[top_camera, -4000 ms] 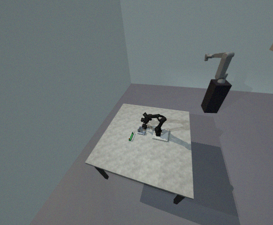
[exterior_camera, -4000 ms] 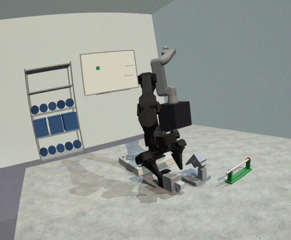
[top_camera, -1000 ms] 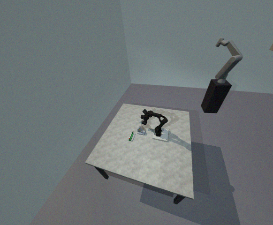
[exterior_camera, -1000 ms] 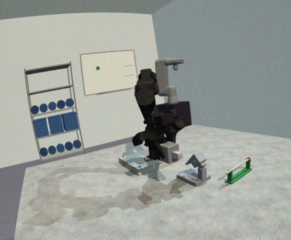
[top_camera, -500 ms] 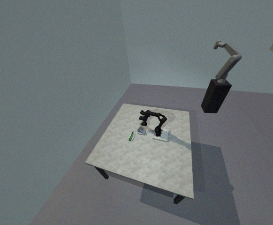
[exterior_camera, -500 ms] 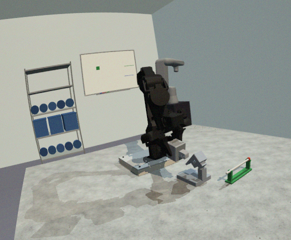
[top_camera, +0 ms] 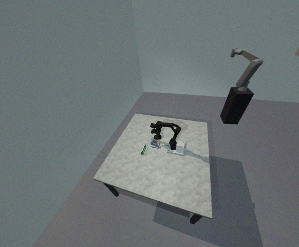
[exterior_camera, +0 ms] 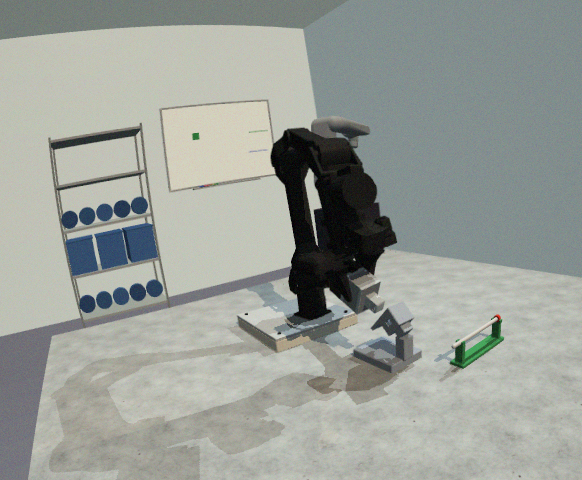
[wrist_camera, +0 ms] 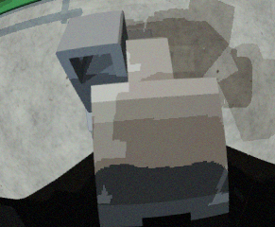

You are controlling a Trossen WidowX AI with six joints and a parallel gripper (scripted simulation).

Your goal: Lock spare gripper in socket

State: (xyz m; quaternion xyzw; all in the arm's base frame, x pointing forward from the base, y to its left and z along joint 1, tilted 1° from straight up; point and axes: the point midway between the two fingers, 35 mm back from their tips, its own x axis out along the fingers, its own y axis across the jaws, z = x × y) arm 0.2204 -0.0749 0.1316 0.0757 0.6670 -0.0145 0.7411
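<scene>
Right now my gripper tip is 180 mm short of the green cradle, 130 mm to the right of it and 100 mm above it. Round my gripper tip: grey socket (50 mm ahead, 30 mm to the left, 70 mm below); then spare gripper (10 mm above).
</scene>
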